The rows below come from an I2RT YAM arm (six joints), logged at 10 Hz.
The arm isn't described. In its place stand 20 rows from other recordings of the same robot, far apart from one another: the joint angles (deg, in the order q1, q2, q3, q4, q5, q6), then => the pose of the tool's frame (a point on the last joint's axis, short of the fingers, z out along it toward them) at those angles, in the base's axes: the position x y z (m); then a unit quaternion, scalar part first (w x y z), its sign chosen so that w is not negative.
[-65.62 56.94 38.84 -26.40 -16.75 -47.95] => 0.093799, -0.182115, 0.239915, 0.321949, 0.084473, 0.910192, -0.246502
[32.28 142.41 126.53 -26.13 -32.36 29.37] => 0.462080, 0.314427, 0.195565, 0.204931, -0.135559, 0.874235, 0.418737
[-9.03 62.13 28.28 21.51 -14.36 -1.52] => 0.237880, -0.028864, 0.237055, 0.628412, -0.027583, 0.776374, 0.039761
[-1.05 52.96 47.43 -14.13 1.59 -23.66] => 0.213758, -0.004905, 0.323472, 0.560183, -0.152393, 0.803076, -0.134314
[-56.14 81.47 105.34 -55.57 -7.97 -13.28] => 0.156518, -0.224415, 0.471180, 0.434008, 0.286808, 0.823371, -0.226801
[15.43 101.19 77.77 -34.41 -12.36 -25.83] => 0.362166, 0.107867, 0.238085, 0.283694, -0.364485, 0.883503, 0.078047
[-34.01 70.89 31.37 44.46 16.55 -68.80] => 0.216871, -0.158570, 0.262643, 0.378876, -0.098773, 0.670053, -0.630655
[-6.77 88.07 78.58 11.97 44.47 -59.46] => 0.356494, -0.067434, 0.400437, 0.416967, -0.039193, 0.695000, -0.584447
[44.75 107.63 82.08 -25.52 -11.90 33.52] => 0.289746, 0.297566, 0.228903, 0.195396, -0.126131, 0.929887, 0.284995
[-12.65 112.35 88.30 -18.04 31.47 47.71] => 0.431123, -0.115810, 0.242661, 0.447302, 0.537383, 0.705034, -0.118608
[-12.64 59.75 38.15 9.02 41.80 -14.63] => 0.224122, -0.074579, 0.285253, 0.502145, 0.210404, 0.732744, -0.408249
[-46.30 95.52 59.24 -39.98 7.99 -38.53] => 0.206694, -0.223455, 0.173544, 0.041442, 0.075419, 0.987567, -0.131551
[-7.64 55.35 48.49 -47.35 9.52 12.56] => 0.181703, -0.030314, 0.272480, 0.309321, 0.191410, 0.929171, -0.065752
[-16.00 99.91 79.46 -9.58 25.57 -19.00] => 0.387791, -0.127182, 0.291076, 0.407187, 0.088447, 0.847288, -0.329362
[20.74 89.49 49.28 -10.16 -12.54 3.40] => 0.289841, 0.118018, 0.181385, 0.308022, -0.177568, 0.918898, 0.170936
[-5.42 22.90 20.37 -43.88 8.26 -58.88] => 0.098601, -0.014492, 0.186242, 0.277952, -0.392668, 0.839167, -0.253680
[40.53 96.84 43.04 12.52 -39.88 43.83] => 0.228918, 0.225754, 0.146510, 0.078725, -0.115950, 0.860055, 0.490575
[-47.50 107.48 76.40 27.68 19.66 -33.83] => 0.293453, -0.337976, 0.283843, 0.431613, 0.201596, 0.698057, -0.534589
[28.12 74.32 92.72 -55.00 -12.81 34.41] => 0.216296, 0.124538, 0.437125, 0.329946, -0.001341, 0.889208, 0.316927
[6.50 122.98 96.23 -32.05 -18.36 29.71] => 0.461069, 0.063819, 0.186068, 0.204580, 0.149246, 0.940020, 0.228551
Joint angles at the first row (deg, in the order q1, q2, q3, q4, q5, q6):
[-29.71 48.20 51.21 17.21 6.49 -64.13]
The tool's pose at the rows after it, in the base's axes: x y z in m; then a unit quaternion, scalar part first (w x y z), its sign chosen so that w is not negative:
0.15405, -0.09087, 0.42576, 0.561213, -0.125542, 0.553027, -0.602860
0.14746, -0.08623, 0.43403, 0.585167, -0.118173, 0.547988, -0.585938
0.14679, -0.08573, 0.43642, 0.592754, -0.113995, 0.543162, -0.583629
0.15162, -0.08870, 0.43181, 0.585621, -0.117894, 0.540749, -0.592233
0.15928, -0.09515, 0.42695, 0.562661, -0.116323, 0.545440, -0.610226
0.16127, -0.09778, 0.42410, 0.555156, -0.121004, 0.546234, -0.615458
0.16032, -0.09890, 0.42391, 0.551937, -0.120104, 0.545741, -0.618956
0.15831, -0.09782, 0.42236, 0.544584, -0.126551, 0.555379, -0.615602
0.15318, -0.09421, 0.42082, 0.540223, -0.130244, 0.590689, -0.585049
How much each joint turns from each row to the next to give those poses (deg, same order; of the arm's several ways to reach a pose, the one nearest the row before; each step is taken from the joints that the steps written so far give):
[0.02 -1.78 0.38 -1.42 -2.22 2.66]
[-0.02 -1.12 1.37 -1.61 -1.33 3.09]
[0.00 0.03 0.26 0.54 -0.17 0.82]
[0.00 0.87 -1.02 2.11 0.28 -1.35]
[-0.19 1.86 -0.47 1.80 1.94 -2.49]
[-0.43 0.49 -0.44 0.67 -0.24 -0.96]
[-0.45 -0.06 -0.10 0.13 -0.04 -0.24]
[-0.07 -0.69 0.08 -2.28 -0.20 -0.43]
[0.02 -1.51 1.45 -7.98 -0.64 2.23]

